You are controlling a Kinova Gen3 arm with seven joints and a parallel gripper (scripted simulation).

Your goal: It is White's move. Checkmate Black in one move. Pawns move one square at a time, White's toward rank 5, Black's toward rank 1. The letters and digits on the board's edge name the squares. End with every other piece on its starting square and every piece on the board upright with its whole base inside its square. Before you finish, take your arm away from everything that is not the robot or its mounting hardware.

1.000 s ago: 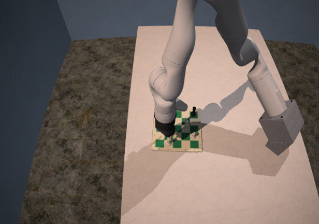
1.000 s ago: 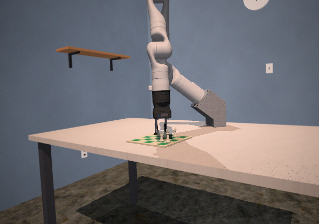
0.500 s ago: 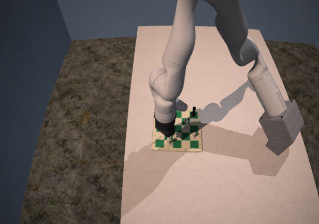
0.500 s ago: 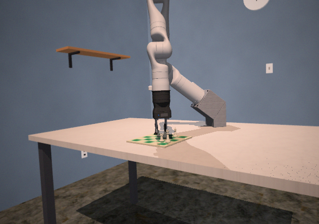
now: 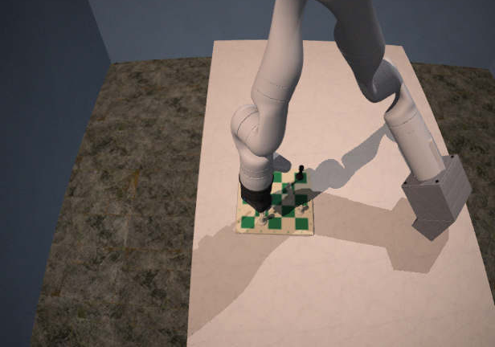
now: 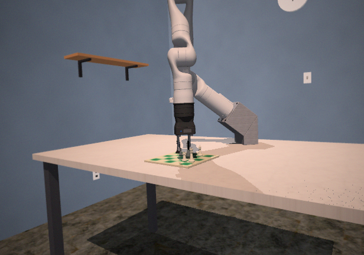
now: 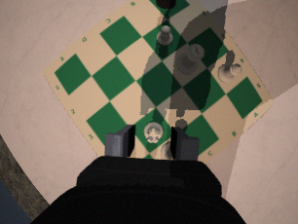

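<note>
The chessboard lies 40 mm behind my hand, 40 mm to the right of it and 60 mm below it. From my hand the other things lie so: black piece: 120 mm behind, 110 mm to the right, 30 mm below.
</note>
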